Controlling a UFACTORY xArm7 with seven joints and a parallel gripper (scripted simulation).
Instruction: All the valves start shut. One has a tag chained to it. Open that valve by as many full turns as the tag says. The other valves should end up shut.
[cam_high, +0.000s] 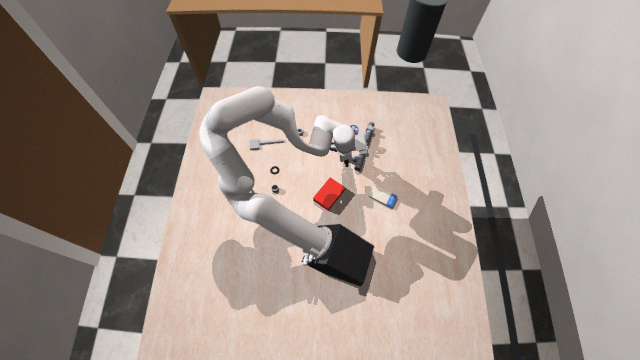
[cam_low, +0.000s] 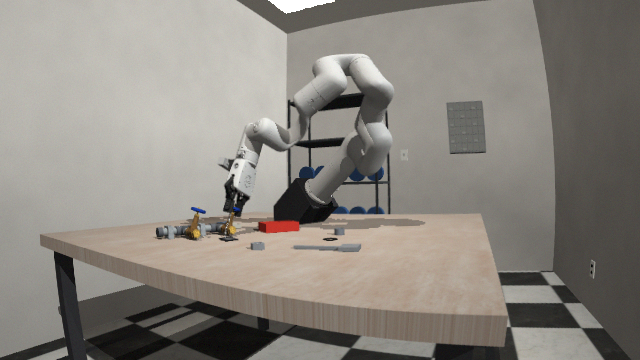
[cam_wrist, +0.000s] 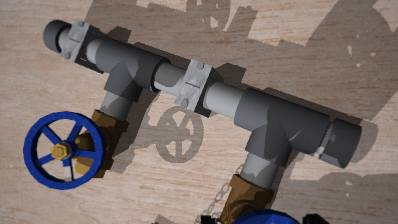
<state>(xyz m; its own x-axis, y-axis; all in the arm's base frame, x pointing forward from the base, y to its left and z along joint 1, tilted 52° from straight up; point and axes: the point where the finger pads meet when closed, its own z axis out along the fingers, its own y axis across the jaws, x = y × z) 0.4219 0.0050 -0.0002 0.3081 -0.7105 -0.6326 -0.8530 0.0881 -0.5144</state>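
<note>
The black tag lies 7 cm ahead of my hand, 6 cm to the left of it and 8 cm below it. From my hand the other things lie so: red block 17 cm behind, 2 cm to the left, 7 cm below; white box 12 cm behind, 20 cm to the right, 8 cm below; grey flat tool 39 cm to the left, 8 cm below.
</note>
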